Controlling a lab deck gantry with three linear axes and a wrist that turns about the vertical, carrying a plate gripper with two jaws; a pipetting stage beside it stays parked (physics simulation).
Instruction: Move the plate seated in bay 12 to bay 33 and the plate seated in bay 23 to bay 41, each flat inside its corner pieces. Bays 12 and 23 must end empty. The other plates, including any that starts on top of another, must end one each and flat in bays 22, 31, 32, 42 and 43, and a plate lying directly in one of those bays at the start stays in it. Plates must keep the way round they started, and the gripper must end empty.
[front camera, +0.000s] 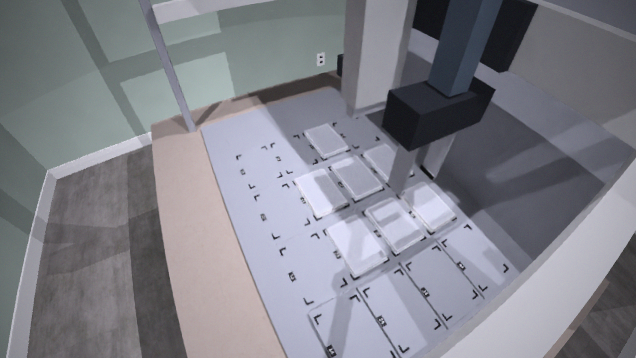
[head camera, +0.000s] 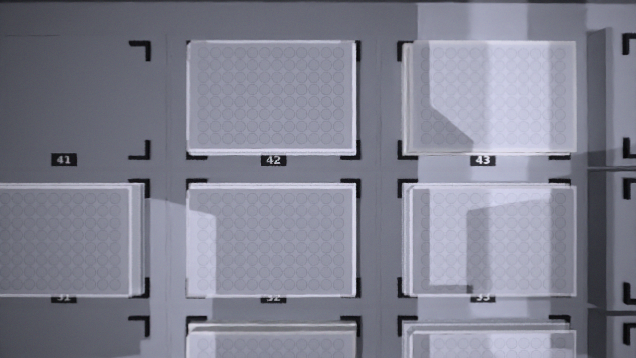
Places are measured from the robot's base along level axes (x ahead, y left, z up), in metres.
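Pixels of known places: gripper, fingertip midpoint: (front camera: 411, 181); robot's base, origin of the base link: (front camera: 237, 157).
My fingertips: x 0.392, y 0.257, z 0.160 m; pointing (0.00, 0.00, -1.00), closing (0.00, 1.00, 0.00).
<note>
Ahead of a thing's pixels: the offset from my fingertips to its top centre. "spot": to the spot under its first point.
The plate in bay 23 @(spot: dx +0.005, dy -0.114, dz -0.146 m) (front camera: 354, 245) (head camera: 500, 346) lies within its corner pieces; in the head view its lower part is cut off. A plate in bay 33 @(spot: dx +0.008, dy -0.004, dz -0.146 m) (front camera: 395, 225) (head camera: 450, 240) lies flat within its corners. Bay 12 @(spot: dx -0.163, dy -0.216, dz -0.160 m) (front camera: 280, 210) holds no plate in the front view. Bay 41 @(spot: dx -0.319, dy +0.107, dz -0.160 m) (head camera: 75, 100) shows bare deck in the head view. Other plates lie in bay 22 @(spot: dx -0.156, dy -0.110, dz -0.146 m) (front camera: 320, 192) (head camera: 272, 346), bay 31 @(spot: dx -0.314, dy -0.005, dz -0.146 m) (front camera: 326, 141) (head camera: 60, 240), bay 32 @(spot: dx -0.159, dy -0.003, dz -0.146 m) (front camera: 356, 176) (head camera: 280, 240), bay 42 @(spot: dx -0.164, dy +0.107, dz -0.146 m) (head camera: 270, 95) and bay 43 @(spot: dx +0.010, dy +0.107, dz -0.146 m) (front camera: 430, 206) (head camera: 510, 95). My gripper (front camera: 414, 181) is open and empty above the bay 42 and 43 side.
A pale column (front camera: 375, 55) stands behind the gripper in the front view. Raised bays 14, 24, 34 and 44 @(spot: dx +0.166, dy +0.090, dz -0.146 m) (front camera: 470, 260) run along the near edge of the deck. A tall dark wall lies to the right, and a pale frame bar (front camera: 167, 65) rises at the far left corner.
</note>
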